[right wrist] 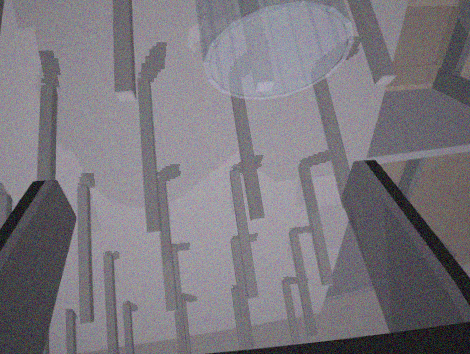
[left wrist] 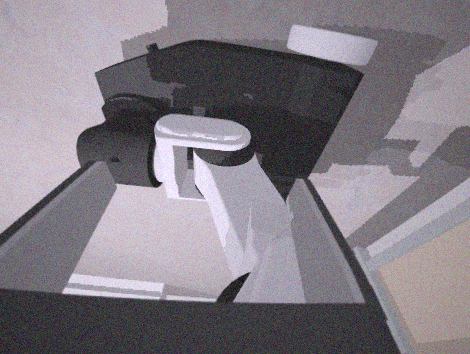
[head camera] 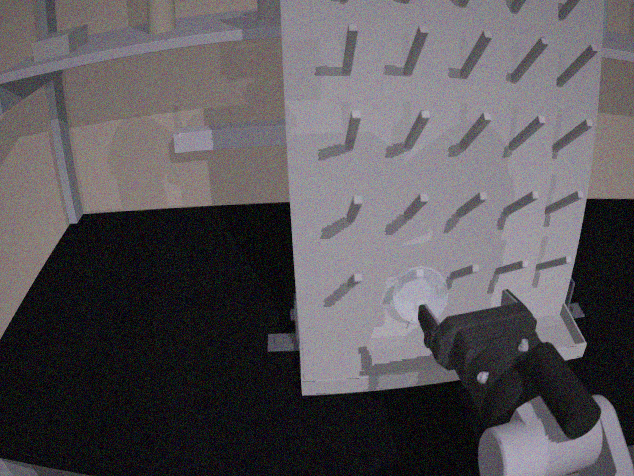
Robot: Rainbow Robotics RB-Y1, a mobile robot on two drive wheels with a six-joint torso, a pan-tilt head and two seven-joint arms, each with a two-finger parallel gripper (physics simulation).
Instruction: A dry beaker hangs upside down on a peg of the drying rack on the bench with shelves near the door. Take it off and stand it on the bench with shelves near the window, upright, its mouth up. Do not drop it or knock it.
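Frame: origin at the robot's base, x ahead, y left, z up, level; millimetres.
Where they show: left gripper, fingertip midpoint: (left wrist: 203, 182); right gripper, fingertip midpoint: (right wrist: 210, 189) (head camera: 465, 304).
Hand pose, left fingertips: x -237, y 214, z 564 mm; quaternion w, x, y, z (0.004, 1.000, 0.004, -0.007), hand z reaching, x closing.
After its pixels a point has its place.
The clear beaker (head camera: 412, 293) @[x 417, y -139, z 1085 mm] (right wrist: 285, 55) @[x 413, y -147, z 1080 mm] is on a lowest-row peg of the white drying rack (head camera: 309, 317) @[x 537, y -18, z 968 mm] (right wrist: 200, 125) @[x 533, y -185, z 1172 mm], a round end facing outward; the peg's tip shows through it. My right gripper (head camera: 465, 302) @[x 353, y -189, z 1109 mm] (right wrist: 210, 189) @[x 353, y -189, z 1109 mm] is open and empty. In the head view, one finger overlaps the beaker's lower edge; whether they touch is unclear. In the right wrist view, the beaker is above and beyond the fingertips, not between them. My left gripper (left wrist: 203, 182) @[x -237, y 214, z 564 mm] is open and empty, away from the rack.
The rack stands on the black bench top (head camera: 168, 286) @[x 715, y 231, z 915 mm]. Bare pegs stick out around and above the beaker. A shelf (head camera: 153, 46) @[x 721, y 204, z 1363 mm] runs at the upper left, and a shallow trough (head camera: 573, 350) @[x 411, y -429, z 934 mm] lines the rack's foot. The robot's dark base (left wrist: 305, 105) @[x -46, y 146, z 206 mm] shows beyond the left fingers.
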